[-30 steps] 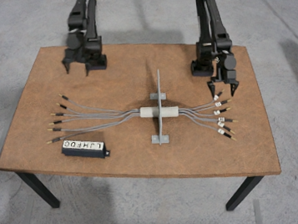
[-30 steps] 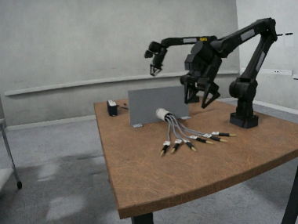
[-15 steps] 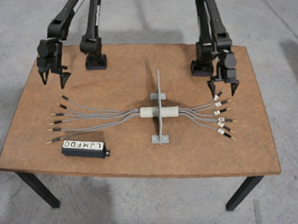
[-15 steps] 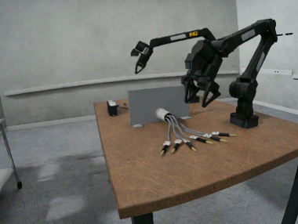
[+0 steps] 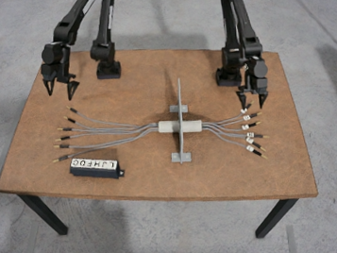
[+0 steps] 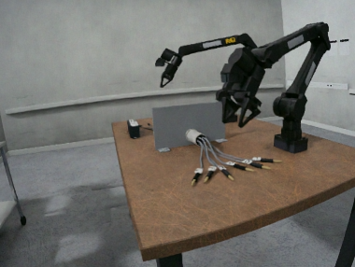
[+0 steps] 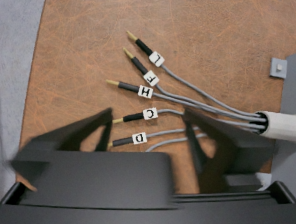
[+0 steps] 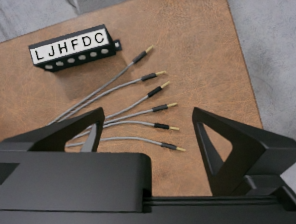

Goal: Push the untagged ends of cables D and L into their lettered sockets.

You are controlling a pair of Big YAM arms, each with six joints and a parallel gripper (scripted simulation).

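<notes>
Now: the tagged cable end 13 cm below my left hand, 13 cm ahead of it and 5 cm to the left of it.
</notes>
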